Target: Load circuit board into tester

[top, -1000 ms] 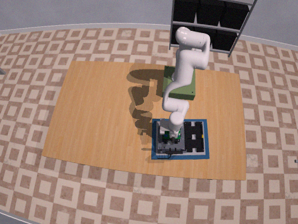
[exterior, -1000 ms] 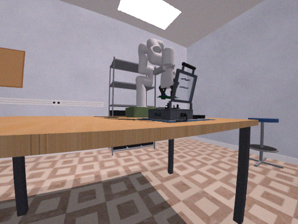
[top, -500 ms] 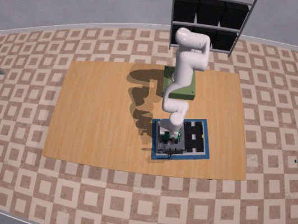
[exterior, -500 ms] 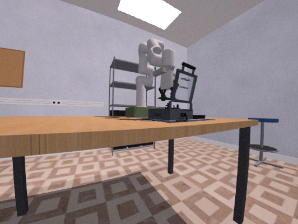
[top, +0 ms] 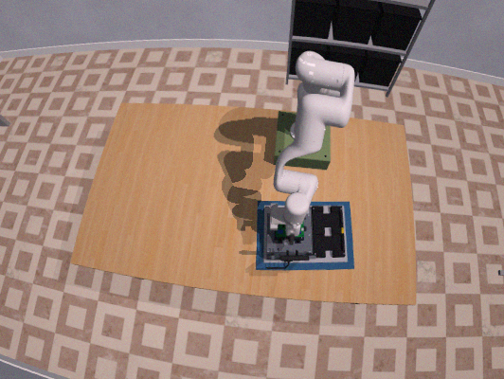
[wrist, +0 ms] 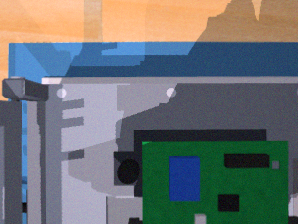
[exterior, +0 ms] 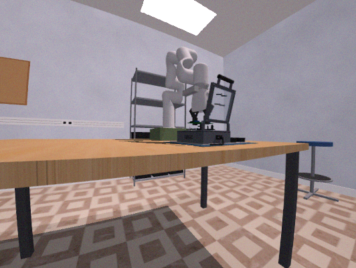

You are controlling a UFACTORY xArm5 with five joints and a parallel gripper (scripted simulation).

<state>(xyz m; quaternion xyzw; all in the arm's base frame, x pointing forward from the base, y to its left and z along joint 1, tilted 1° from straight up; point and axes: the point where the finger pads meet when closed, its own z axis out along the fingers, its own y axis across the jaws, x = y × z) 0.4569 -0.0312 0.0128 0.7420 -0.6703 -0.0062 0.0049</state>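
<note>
Now: hand 3 cm short of the tester, 4 cm to the right of it and 1 cm below it. Round my hand: green circuit board right at my hand; tester lid 13 cm ahead, 1 cm to the left, 8 cm above.
</note>
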